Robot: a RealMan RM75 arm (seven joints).
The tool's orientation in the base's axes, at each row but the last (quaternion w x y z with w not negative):
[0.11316, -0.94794, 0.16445, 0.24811]
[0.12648, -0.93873, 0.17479, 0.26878]
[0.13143, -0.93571, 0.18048, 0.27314]
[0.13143, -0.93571, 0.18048, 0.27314]
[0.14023, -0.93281, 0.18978, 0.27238]
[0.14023, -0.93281, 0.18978, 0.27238]
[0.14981, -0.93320, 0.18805, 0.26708]
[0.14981, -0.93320, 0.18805, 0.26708]
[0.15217, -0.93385, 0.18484, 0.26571]
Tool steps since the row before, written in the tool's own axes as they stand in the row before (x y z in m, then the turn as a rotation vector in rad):
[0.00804, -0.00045, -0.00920, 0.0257, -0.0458, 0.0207]
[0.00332, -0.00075, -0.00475, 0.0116, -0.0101, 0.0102]
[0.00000, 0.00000, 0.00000, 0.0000, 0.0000, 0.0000]
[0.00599, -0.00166, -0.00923, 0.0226, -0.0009, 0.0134]
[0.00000, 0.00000, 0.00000, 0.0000, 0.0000, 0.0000]
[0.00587, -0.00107, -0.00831, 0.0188, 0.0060, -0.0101]
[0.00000, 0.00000, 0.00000, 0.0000, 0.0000, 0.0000]
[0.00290, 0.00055, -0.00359, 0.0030, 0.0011, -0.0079]
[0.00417, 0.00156, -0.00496, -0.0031, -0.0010, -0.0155]
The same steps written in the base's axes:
[0.01077, -0.00437, 0.00381, 0.0290, 0.0417, -0.0246]
[0.00512, -0.00176, 0.00220, 0.0085, 0.0095, -0.0133]
[0.00000, 0.00000, 0.00000, 0.0000, 0.0000, 0.0000]
[0.00967, -0.00328, 0.00443, 0.0119, -0.0006, -0.0234]
[0.00000, 0.00000, 0.00000, 0.0000, 0.0000, 0.0000]
[0.00882, -0.00371, 0.00362, 0.0167, -0.0142, -0.0033]
[0.00000, 0.00000, 0.00000, 0.0000, 0.0000, 0.0000]
[0.00363, -0.00264, 0.00121, 0.0054, -0.0048, 0.0046]
[0.00481, -0.00438, 0.00144, 0.0048, -0.0042, 0.0145]

